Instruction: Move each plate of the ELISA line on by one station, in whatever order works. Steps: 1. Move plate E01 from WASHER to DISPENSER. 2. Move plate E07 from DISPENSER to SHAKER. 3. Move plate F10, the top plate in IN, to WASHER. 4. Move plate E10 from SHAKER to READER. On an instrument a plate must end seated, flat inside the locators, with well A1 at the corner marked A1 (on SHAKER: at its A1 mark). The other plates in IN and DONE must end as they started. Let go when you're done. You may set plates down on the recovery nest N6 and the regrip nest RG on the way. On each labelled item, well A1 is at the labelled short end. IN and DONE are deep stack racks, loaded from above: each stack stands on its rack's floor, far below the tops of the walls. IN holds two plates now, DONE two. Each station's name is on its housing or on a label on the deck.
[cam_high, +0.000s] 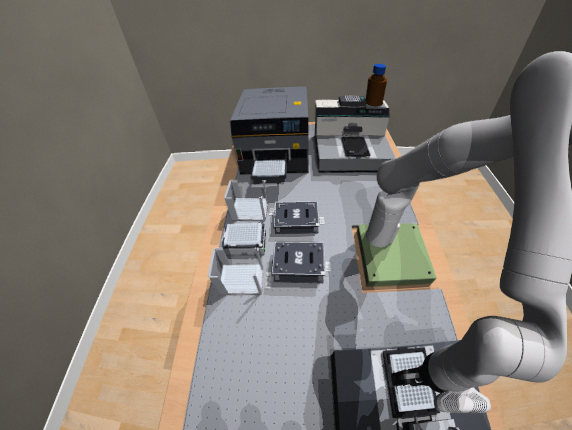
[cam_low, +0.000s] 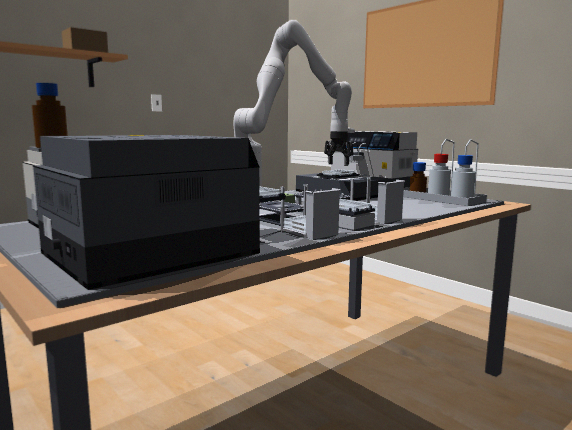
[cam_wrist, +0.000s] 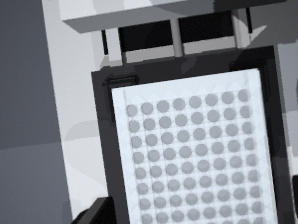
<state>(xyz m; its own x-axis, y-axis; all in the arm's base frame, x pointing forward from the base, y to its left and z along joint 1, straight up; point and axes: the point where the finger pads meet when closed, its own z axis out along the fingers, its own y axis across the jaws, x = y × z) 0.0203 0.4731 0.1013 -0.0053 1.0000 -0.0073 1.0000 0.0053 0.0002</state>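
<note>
The washer nest is 50 mm below my hand. Round my hand: DONE label (370 mm ahead, 320 mm to the right, 130 mm below); nest RG (370 mm to the right, 270 mm ahead, 80 mm below); A1 corner mark (320 mm to the right, 190 mm ahead, 70 mm below).
</note>
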